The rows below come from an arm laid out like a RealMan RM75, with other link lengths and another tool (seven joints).
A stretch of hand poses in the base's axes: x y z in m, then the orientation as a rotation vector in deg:
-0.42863, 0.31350, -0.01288, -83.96, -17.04, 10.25
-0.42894, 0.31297, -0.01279, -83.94, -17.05, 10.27
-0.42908, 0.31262, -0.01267, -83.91, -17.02, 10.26
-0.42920, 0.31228, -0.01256, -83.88, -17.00, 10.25
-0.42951, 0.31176, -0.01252, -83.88, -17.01, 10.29
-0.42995, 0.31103, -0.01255, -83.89, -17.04, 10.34
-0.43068, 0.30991, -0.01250, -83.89, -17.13, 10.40
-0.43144, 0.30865, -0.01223, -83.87, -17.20, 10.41
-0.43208, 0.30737, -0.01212, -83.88, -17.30, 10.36
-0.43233, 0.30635, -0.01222, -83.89, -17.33, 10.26
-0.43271, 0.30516, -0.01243, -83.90, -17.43, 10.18
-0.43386, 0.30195, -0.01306, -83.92, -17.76, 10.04
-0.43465, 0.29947, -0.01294, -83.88, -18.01, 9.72
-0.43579, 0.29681, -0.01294, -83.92, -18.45, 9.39
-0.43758, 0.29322, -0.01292, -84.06, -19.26, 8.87
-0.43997, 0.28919, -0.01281, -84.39, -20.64, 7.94
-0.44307, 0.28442, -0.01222, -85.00, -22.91, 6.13
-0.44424, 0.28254, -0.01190, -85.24, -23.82, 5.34
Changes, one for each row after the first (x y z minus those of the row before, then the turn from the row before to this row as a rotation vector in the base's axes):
-0.00031, -0.00053, 0.00009, 0.02, 0.01, 0.02
-0.00014, -0.00035, 0.00012, 0.03, 0.02, -0.02
-0.00012, -0.00034, 0.00011, 0.03, 0.01, -0.02
-0.00031, -0.00052, 0.00004, -0.01, 0.02, 0.03
-0.00044, -0.00073, -0.00003, -0.02, 0.01, 0.05
-0.00073, -0.00112, 0.00005, -0.01, -0.03, 0.10
-0.00076, -0.00126, 0.00027, 0.02, -0.04, 0.05
-0.00064, -0.00128, 0.00011, 0.00, -0.10, 0.03
-0.00025, -0.00102, -0.00010, 0.01, -0.08, -0.05
-0.00038, -0.00119, -0.00021, 0.00, -0.12, 0.01
-0.00115, -0.00321, -0.00063, 0.01, -0.31, 0.11
-0.00079, -0.00248, 0.00012, 0.09, -0.35, -0.06
-0.00114, -0.00266, 0.00000, 0.02, -0.50, 0.05
-0.00179, -0.00359, 0.00002, -0.05, -0.88, 0.14
-0.00239, -0.00403, 0.00011, -0.18, -1.53, 0.19
-0.00310, -0.00477, 0.00059, -0.34, -2.69, 0.13
-0.00117, -0.00188, 0.00032, -0.13, -1.12, 0.01

